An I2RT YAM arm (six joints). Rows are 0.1 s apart.
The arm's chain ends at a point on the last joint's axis. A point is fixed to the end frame.
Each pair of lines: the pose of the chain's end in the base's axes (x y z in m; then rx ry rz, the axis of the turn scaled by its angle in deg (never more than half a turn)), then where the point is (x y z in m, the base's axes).
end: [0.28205, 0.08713, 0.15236, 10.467, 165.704, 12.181]
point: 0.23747 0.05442 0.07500
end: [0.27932, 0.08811, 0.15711, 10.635, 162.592, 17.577]
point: 0.23870 0.06053 0.07568
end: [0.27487, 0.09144, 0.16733, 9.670, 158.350, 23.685]
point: 0.24024 0.06958 0.08151
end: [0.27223, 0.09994, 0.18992, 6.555, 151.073, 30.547]
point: 0.24878 0.08466 0.09904
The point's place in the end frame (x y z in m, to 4 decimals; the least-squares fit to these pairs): 0.0557 -0.0491 0.0594
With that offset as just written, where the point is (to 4 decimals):
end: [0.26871, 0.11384, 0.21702, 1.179, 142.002, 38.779]
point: 0.2595 0.1073 0.1226
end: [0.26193, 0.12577, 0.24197, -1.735, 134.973, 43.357]
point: 0.2631 0.1256 0.1469
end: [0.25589, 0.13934, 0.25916, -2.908, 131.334, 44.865]
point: 0.2625 0.1418 0.1643
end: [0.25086, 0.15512, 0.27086, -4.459, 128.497, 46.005]
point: 0.2618 0.1595 0.1765
